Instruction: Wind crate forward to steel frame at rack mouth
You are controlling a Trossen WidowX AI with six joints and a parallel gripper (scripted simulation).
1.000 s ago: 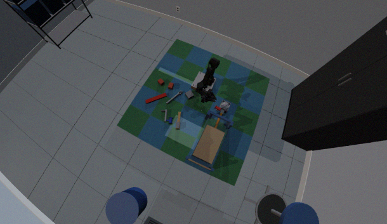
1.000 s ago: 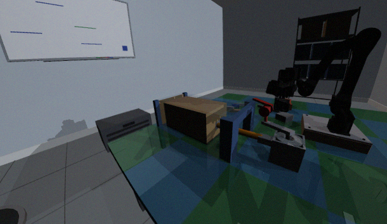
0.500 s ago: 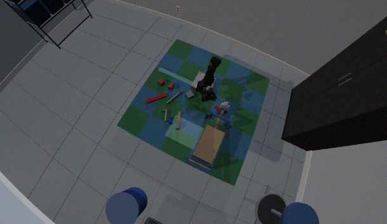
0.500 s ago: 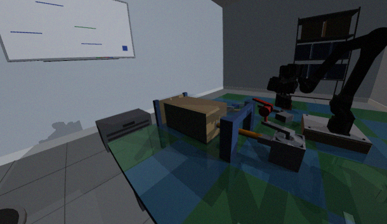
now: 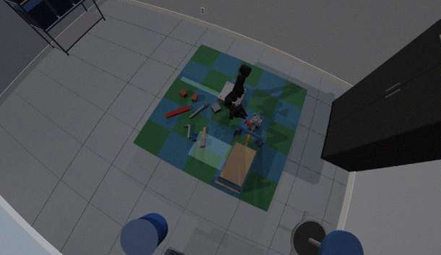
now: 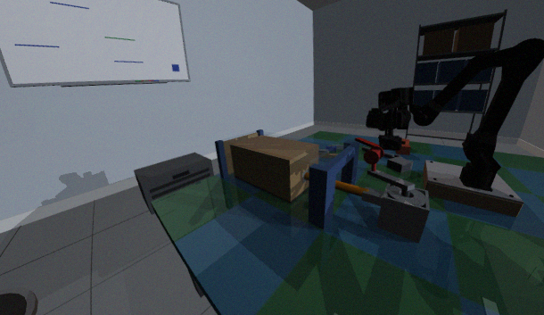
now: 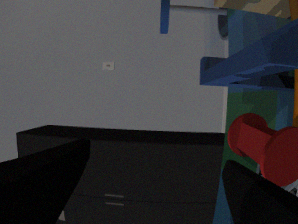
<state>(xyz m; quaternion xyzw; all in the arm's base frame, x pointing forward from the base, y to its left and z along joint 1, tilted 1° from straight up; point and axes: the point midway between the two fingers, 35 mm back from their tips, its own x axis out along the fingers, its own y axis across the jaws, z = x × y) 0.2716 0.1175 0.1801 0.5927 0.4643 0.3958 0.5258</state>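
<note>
My gripper tip is 120 mm above the grey crank arm, 60 mm to the right of it and 30 mm past it. From my gripper tip the other things lie so: red knob 100 mm below, 30 mm to the left; blue steel frame 130 mm below, 90 mm to the left, 70 mm ahead; grey winch 200 mm below, 100 mm behind, 90 mm to the left.
</note>
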